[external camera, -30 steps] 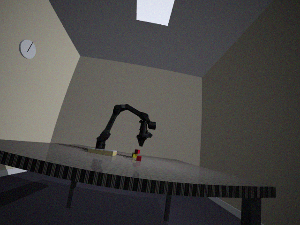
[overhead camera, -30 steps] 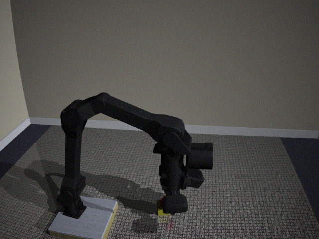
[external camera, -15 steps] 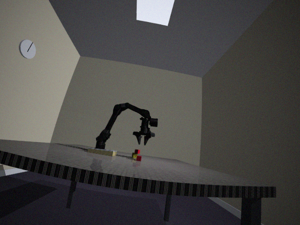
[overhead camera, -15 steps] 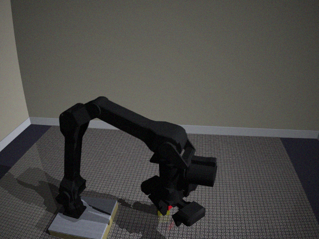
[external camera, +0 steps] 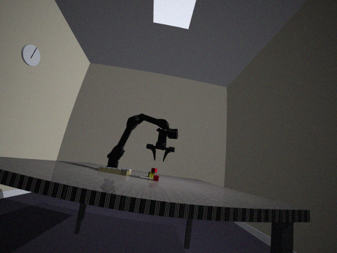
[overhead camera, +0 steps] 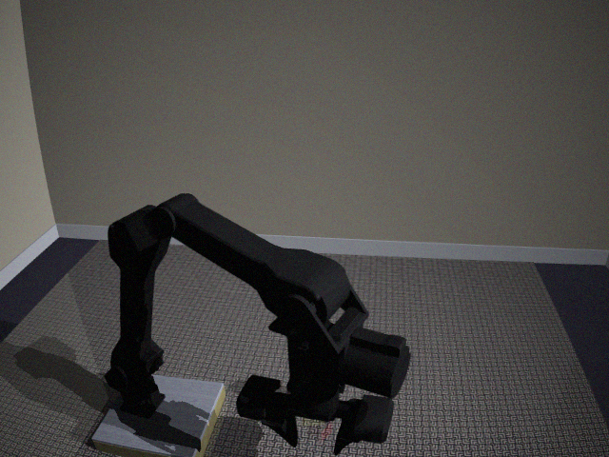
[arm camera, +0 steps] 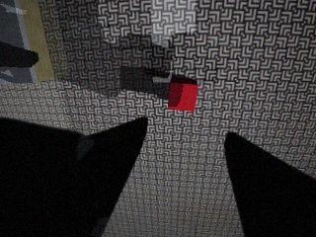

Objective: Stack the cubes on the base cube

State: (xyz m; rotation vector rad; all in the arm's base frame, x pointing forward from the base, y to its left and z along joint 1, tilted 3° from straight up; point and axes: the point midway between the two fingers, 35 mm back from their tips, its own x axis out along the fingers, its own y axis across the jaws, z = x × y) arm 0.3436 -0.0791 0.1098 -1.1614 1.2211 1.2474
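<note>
Now: gripper tip 6 cm past the yellow base cube, 20 cm to the right of it and 11 cm above it.
</note>
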